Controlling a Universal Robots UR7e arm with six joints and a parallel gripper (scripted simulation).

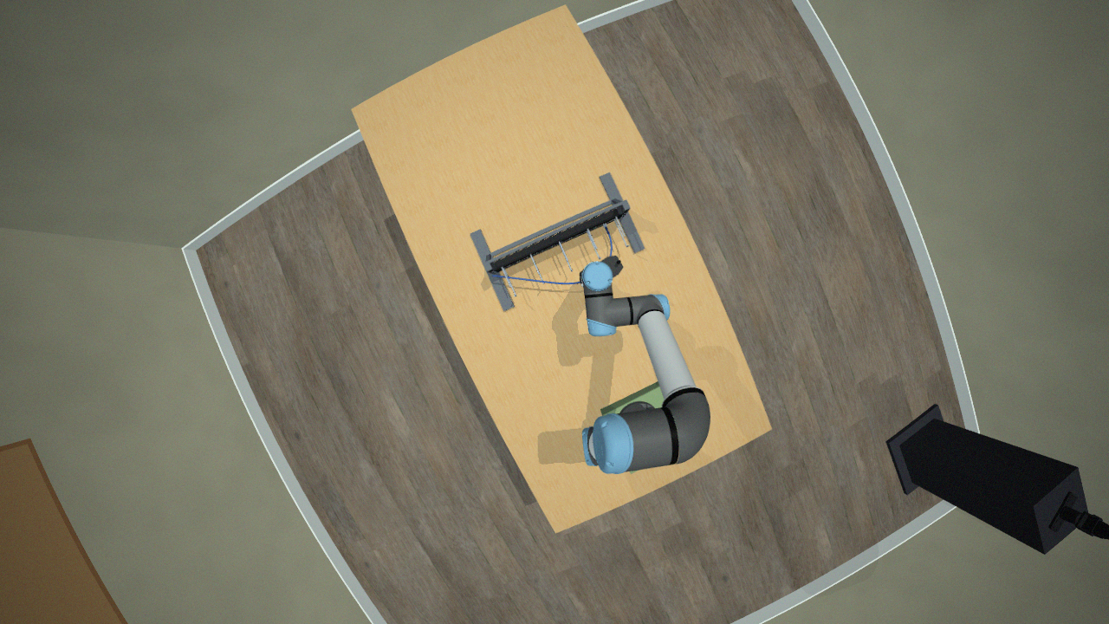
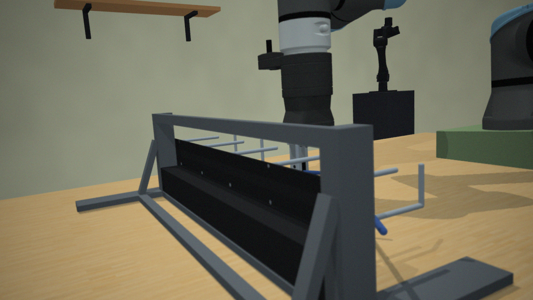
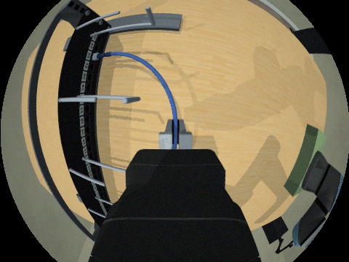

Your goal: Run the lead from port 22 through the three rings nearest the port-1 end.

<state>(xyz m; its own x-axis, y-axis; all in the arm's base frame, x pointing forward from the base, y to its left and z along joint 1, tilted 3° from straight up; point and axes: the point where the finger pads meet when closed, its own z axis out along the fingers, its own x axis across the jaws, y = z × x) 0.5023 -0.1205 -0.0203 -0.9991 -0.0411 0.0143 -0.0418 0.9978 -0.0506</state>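
The grey rack is 17 cm ahead of my hand, 5 cm to the left of it and 2 cm above it.
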